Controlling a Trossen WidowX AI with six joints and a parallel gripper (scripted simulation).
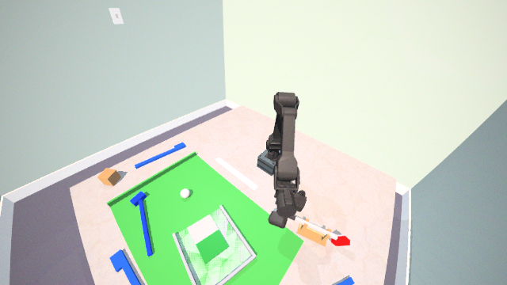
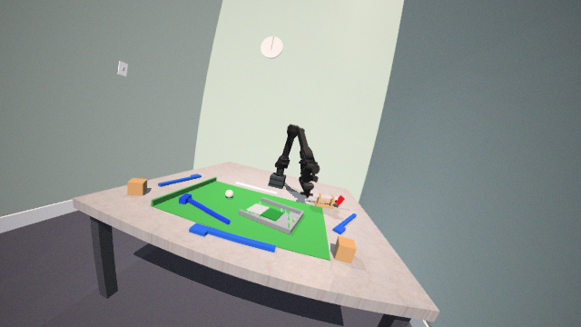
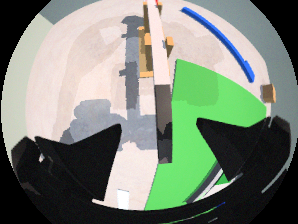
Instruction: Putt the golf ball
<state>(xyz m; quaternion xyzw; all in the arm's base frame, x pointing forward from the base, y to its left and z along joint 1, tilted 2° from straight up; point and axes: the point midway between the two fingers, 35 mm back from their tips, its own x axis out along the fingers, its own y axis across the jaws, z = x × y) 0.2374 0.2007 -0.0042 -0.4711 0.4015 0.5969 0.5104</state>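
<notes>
The white strip is 340 mm to the right of my gripper tip, 70 mm behind it and 50 mm below it. Round my gripper tip: blue putter (460 mm to the right, 380 mm ahead, 30 mm below); white golf ball (420 mm to the right, 190 mm ahead, 30 mm below); wooden stand (130 mm to the left, 20 mm below, 20 mm behind).
</notes>
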